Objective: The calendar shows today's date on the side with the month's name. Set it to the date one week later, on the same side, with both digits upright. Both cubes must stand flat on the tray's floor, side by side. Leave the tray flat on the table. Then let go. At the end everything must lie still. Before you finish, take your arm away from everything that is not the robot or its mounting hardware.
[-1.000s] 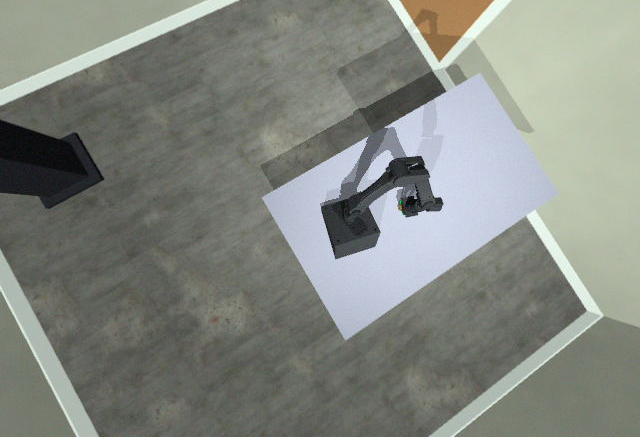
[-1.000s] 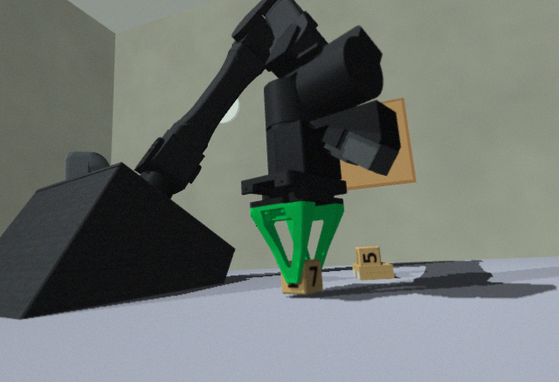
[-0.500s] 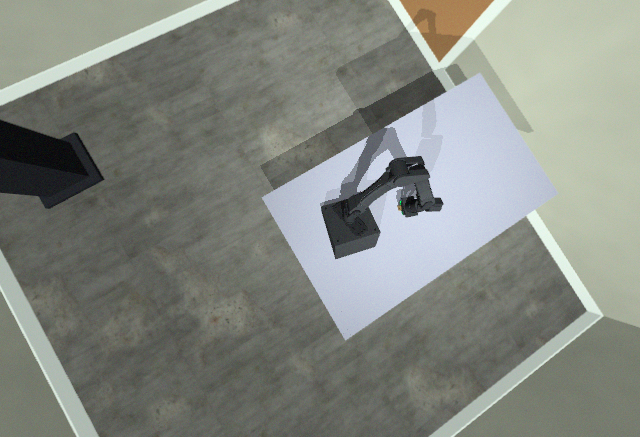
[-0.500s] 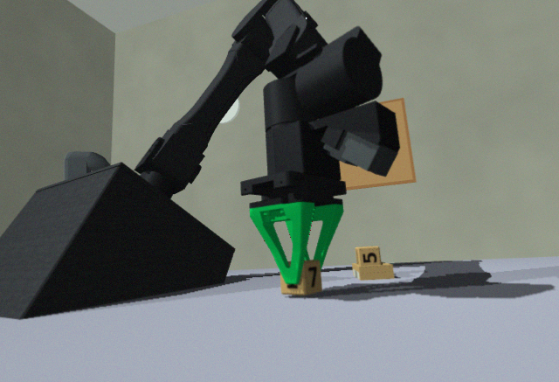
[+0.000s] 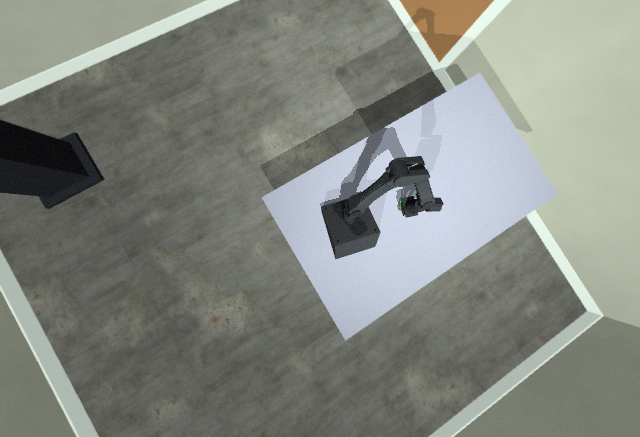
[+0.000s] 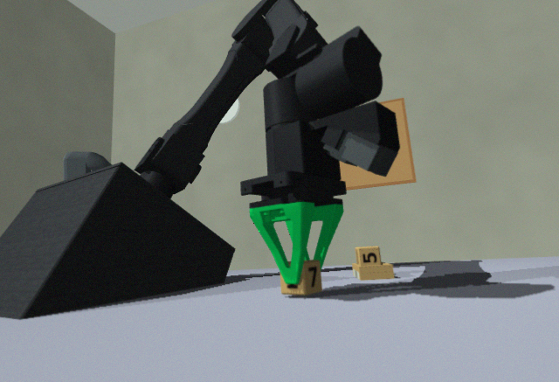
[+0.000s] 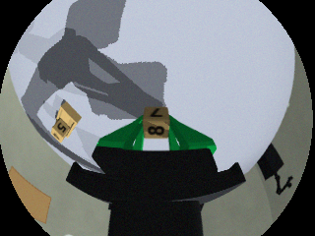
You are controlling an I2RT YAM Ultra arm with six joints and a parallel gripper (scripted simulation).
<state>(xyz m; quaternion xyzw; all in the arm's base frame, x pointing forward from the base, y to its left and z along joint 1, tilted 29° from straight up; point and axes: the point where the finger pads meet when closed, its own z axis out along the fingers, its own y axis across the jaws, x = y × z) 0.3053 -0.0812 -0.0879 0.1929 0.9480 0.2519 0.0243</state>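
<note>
The wooden cube is right at my hand. The rest, counted from my hand: wooden tray (16 cm to the left, 5 cm ahead, 1 cm below).
</note>
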